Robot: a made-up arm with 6 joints.
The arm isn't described. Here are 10 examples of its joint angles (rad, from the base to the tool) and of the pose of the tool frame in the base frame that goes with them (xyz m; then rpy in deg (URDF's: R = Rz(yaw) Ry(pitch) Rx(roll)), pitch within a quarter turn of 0, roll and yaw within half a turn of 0).
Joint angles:
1: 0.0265 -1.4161 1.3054 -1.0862 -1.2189 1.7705
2: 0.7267 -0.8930 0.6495 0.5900 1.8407 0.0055
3: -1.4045 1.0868 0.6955 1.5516 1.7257 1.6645
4: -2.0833 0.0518 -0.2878 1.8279 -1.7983 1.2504
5: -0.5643 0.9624 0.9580 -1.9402 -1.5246 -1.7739
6: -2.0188 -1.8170 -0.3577 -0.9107 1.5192 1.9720
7: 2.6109 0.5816 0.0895 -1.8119 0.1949 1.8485
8: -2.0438 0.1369 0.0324 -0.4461 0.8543 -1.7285
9: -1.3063 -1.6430 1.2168 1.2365 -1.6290 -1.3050
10: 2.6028 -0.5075 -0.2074 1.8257 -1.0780 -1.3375
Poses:
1: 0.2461 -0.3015 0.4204 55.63 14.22 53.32
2: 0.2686 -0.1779 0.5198 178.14 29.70 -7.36
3: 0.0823 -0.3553 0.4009 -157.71 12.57 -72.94
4: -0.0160 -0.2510 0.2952 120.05 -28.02 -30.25
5: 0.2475 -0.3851 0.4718 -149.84 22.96 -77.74
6: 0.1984 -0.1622 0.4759 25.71 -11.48 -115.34
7: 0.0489 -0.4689 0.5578 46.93 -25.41 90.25
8: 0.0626 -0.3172 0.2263 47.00 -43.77 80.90
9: 0.1829 -0.1542 0.2683 130.66 -15.86 -82.33
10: 0.0265 -0.3423 0.6448 -40.88 18.38 8.26
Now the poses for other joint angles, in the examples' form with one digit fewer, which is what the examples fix.
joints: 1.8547 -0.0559 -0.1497 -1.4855 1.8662 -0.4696
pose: 0.203 -0.216 0.715 -9.4 63.8 159.8
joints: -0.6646 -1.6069 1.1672 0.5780 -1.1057 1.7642
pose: 0.263 -0.270 0.269 62.6 -35.9 147.7
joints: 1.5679 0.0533 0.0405 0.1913 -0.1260 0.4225
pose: 0.255 -0.382 0.635 -112.9 -29.9 129.8
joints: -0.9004 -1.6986 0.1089 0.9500 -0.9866 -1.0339
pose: 0.169 -0.190 0.336 126.5 -35.6 -71.6
